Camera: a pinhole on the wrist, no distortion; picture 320 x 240 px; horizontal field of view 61.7 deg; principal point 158.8 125.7 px. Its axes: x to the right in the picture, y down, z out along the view. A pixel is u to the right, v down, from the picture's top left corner.
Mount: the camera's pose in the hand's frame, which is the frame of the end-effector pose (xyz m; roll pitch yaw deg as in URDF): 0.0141 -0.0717 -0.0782 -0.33 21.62 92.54
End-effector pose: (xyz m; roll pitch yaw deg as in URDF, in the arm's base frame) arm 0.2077 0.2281 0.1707 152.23 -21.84 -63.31
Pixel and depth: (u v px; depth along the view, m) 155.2 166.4 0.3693
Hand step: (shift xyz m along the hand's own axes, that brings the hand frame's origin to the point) -0.0499 0.0569 0.2666
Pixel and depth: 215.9 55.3 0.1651
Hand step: 0.0523 0.0237 0.0625
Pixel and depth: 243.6 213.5 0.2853
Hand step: -0.0893 0.1128 0.1532
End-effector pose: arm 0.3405 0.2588 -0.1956 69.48 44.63 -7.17
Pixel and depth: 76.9 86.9 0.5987
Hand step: 0.0950 -0.0175 0.5463
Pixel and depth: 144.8 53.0 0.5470
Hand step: 0.1515 0.1098 0.4416
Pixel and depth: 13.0 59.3 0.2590
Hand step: 0.0783 -0.1044 0.2149
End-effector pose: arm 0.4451 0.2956 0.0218 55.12 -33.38 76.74
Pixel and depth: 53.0 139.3 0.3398
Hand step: -0.0051 -0.0722 0.2870
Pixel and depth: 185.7 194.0 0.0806
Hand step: -0.0085 -0.0355 -0.0064
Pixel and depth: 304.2 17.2 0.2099
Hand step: 0.0897 0.1153 0.0754
